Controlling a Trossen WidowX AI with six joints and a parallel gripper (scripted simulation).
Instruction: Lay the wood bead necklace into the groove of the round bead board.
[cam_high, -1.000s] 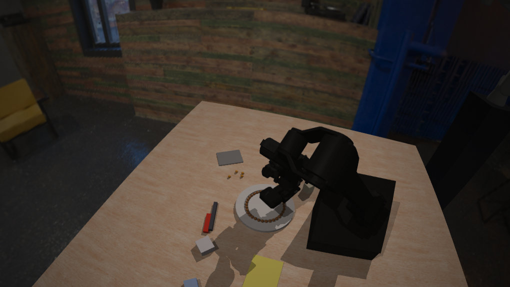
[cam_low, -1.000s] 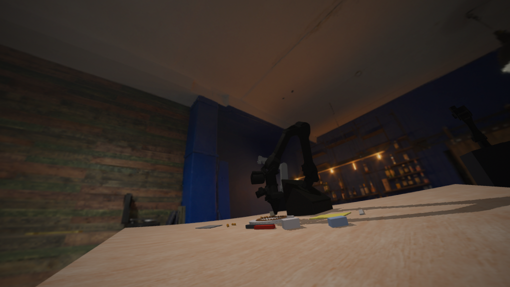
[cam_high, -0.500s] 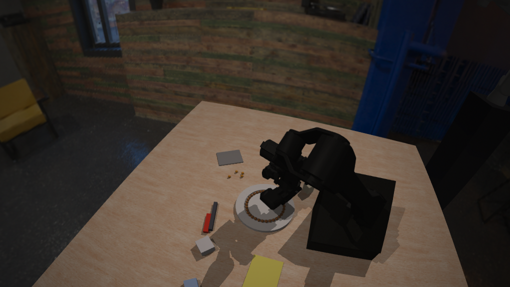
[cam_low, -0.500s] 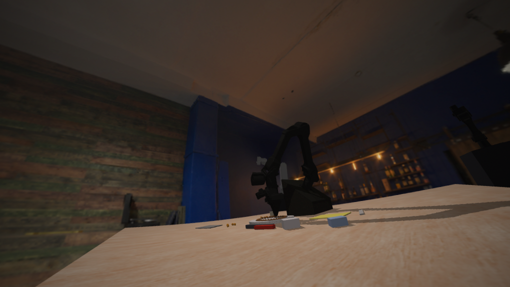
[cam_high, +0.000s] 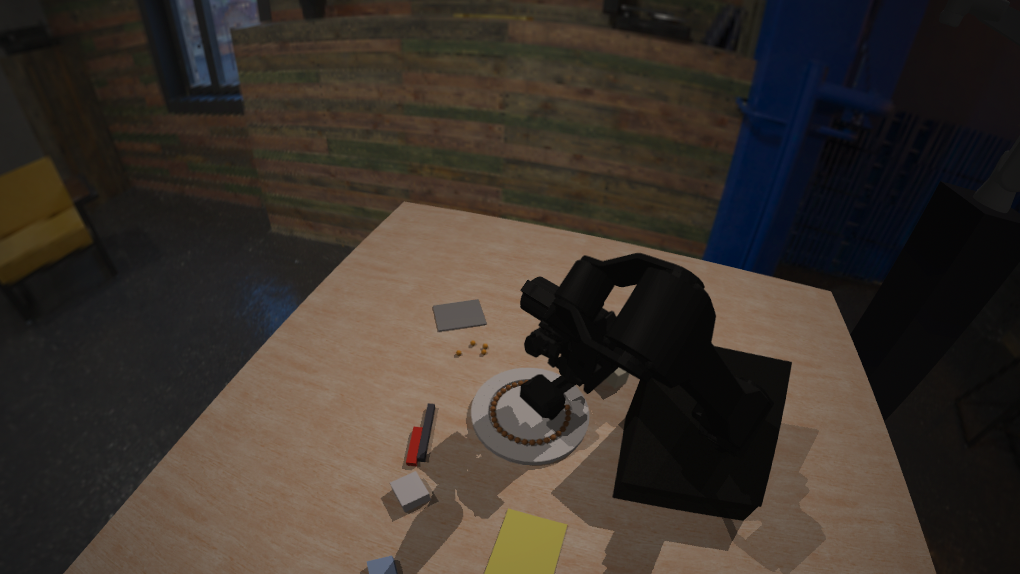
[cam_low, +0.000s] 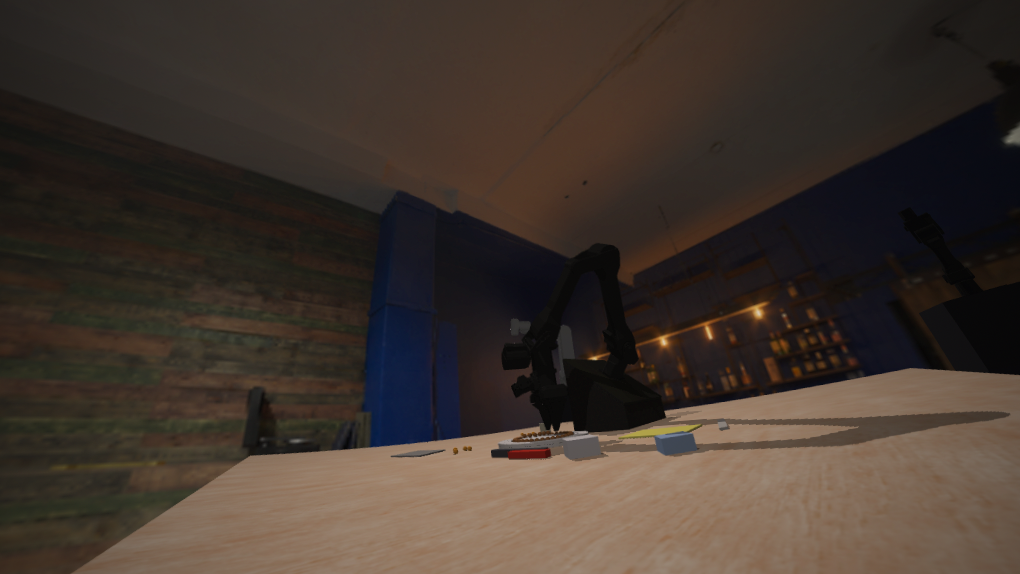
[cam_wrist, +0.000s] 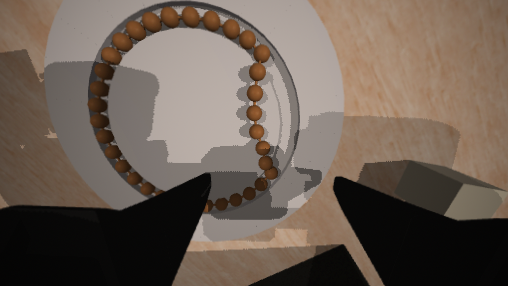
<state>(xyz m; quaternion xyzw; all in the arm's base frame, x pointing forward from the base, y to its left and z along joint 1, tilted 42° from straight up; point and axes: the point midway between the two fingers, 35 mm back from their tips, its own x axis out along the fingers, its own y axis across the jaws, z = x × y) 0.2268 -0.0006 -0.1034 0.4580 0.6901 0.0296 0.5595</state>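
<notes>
Right now the round white bead board is 60 mm ahead of my gripper tip, 20 mm to the left of it and 10 mm below it. Round my gripper tip: dark bar 220 mm ahead, 120 mm to the left, 10 mm below; then yellow sheet 20 mm ahead, 270 mm to the left, 20 mm below; then pale cube 80 mm behind, 90 mm to the right.
</notes>
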